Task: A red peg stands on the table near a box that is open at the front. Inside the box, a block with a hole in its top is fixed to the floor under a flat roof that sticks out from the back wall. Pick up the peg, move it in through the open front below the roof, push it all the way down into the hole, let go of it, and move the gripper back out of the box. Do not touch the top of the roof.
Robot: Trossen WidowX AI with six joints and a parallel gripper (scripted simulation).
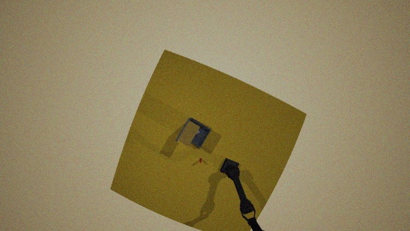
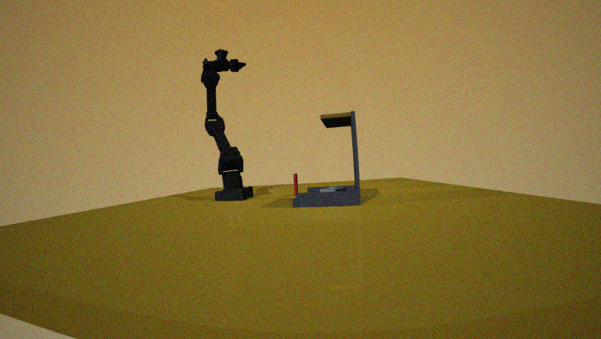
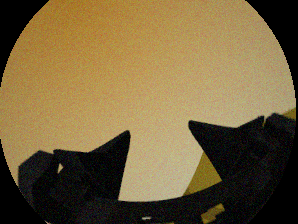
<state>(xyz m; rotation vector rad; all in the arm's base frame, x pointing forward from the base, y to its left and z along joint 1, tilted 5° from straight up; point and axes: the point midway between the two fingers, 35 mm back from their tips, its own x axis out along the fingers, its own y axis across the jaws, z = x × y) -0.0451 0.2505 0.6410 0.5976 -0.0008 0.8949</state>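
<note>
Now: the red peg 310 mm ahead of my gripper tip, 240 mm to the right of it and 640 mm below it. Also, from my gripper tip: back wall 520 mm ahead, 400 mm to the right, 560 mm below; flat roof 480 mm ahead, 400 mm to the right, 450 mm below.
</note>
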